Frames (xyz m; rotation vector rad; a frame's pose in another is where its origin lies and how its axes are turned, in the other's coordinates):
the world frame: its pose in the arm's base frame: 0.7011 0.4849 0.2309 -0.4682 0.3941 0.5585
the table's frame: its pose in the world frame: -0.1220 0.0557 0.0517 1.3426 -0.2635 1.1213
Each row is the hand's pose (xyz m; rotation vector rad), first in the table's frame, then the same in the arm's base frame.
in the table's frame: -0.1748 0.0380 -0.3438 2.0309 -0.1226 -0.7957
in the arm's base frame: 0.2165 0.4443 0.2103 2.0569 2.1822 -0.6481
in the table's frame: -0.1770 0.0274 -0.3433 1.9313 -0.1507 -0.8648
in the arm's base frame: 0.2201 0.4432 0.2001 1.9713 2.1162 -0.6341
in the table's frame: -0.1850 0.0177 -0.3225 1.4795 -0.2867 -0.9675
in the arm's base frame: 0.2400 0.4301 0.1956 1.7451 1.7680 -0.4491
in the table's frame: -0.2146 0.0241 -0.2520 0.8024 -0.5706 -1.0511
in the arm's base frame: 0.2934 0.3791 0.2164 1.4239 1.1710 -0.2996
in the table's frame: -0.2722 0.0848 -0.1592 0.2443 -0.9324 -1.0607
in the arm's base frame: 0.3407 0.2887 0.2886 1.1837 0.5849 -0.3102
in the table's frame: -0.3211 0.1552 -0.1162 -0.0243 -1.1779 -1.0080
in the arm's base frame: 0.3420 0.2212 0.3568 1.0973 0.2425 -0.3496
